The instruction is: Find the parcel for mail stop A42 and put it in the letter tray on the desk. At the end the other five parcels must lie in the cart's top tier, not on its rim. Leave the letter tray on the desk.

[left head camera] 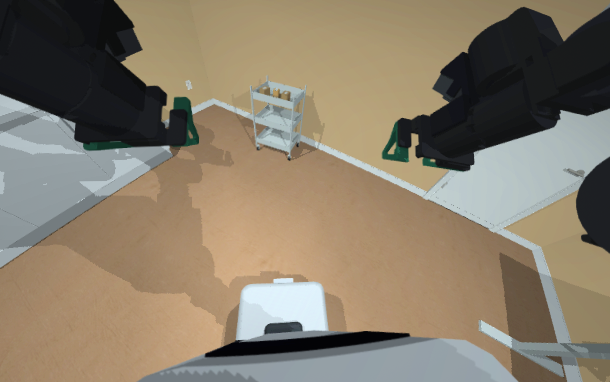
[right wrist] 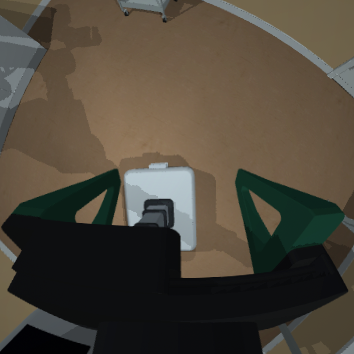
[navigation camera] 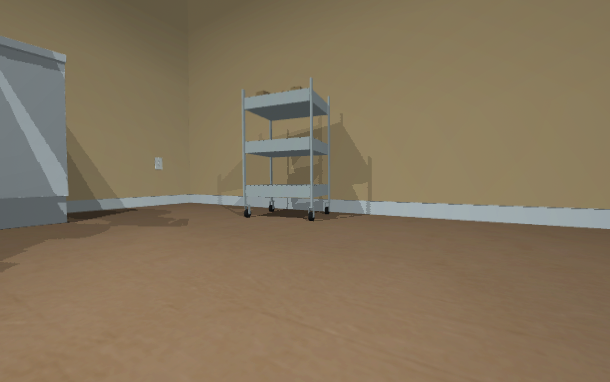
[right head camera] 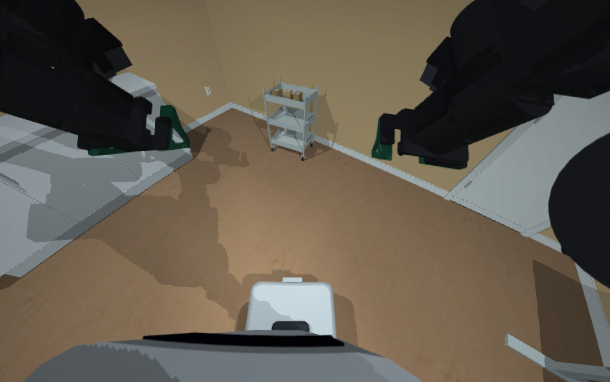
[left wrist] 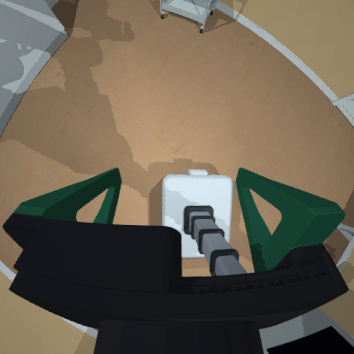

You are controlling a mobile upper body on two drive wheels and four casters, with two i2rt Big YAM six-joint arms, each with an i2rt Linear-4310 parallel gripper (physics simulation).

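Places are measured from the left arm's base along level axes (x back, y right, z up), in metres.
Pixels of known places: left gripper, fingertip midpoint: (left head camera: 169, 141) (right head camera: 165, 145) (left wrist: 178, 174); right gripper, fingertip midpoint: (left head camera: 403, 159) (right wrist: 177, 175) (right head camera: 396, 156).
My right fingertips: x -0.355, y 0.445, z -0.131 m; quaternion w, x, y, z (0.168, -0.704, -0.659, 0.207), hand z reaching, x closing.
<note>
For each thing: its top centre in the pictures, then the offset to it from my right fingertips. "pt": a spot on its surface instead.
- grey-white three-tier cart, surface spot: (navigation camera: 277, 101) pt dy -0.340, dx -1.453, dz -0.600 m
- white door, surface spot: (right head camera: 530, 165) pt dy +1.696, dx -0.685, dz -0.595 m
A grey-white three-tier cart (left head camera: 272, 98) (right head camera: 286, 100) (navigation camera: 277, 101) stands on casters by the far wall. Its lower part also shows at the top of the left wrist view (left wrist: 185, 10) and the right wrist view (right wrist: 145, 6). Several small brown parcels (left head camera: 276, 93) (right head camera: 288, 94) (navigation camera: 262, 93) are in its top tier; their labels are too small to read. The letter tray and desk cannot be made out. My left gripper (left wrist: 178, 174) and my right gripper (right wrist: 177, 175) are open and empty, raised in front of me, far from the cart.
A pale cabinet (left head camera: 30, 215) (right head camera: 65, 190) (navigation camera: 32, 130) stands at the left. A white door (left head camera: 505, 160) (right head camera: 530, 165) is in the wall at the right. A pale bar (left head camera: 495, 332) (right head camera: 525, 350) shows low at the right. My white base (left head camera: 282, 305) (right head camera: 292, 302) shows below.
</note>
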